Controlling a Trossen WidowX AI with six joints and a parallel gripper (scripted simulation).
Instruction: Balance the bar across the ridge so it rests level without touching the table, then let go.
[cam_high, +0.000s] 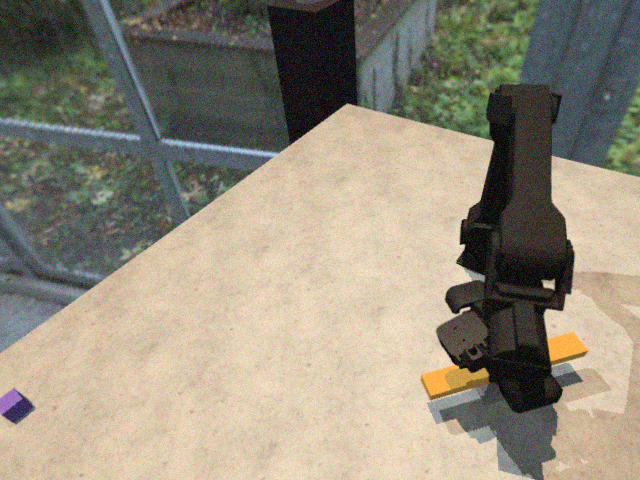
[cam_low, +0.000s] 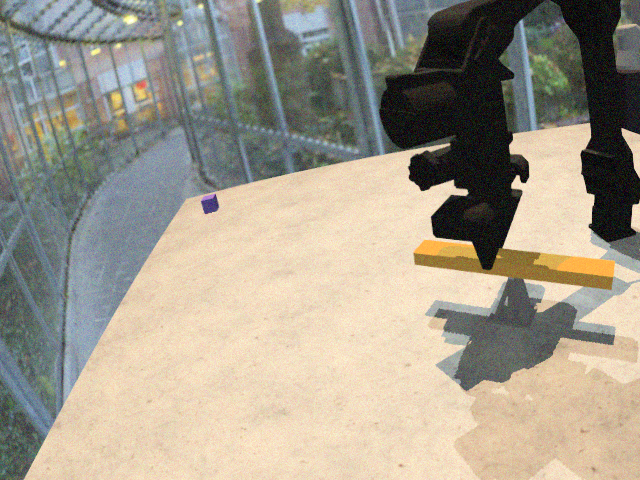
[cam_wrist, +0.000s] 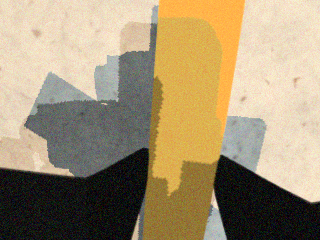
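Right now the orange bar is 20 mm to the left of my gripper tip and 20 mm behind it. The rest, counted from my gripper tip: purple cube: 620 mm to the right, 470 mm ahead, 60 mm below.
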